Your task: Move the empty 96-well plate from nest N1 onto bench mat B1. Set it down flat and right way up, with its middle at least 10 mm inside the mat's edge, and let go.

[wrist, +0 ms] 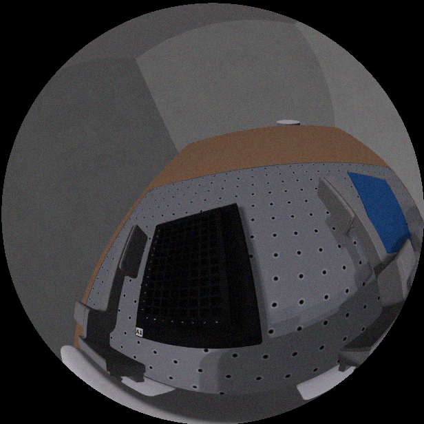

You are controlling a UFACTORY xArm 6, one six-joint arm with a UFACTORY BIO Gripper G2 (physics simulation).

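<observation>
The 96-well plate (182, 275) is a dark grid of wells in the wrist view, left of centre. It sits in the black nest (247, 310), and the border between the two is hard to make out. A small A1 label shows at the near left corner. The blue bench mat (382, 210) lies at the right, partly hidden by the right finger assembly. My gripper (235, 227) is open and empty, above the board. One finger is left of the plate and the other is well to its right, so the plate is off-centre towards the left finger.
A grey perforated board (295, 240) lies under the nest, with a brown table surface (250, 147) beyond it. A pale round object (288, 122) stands at the far edge. Shadows of the arm fall on the near and right parts of the board.
</observation>
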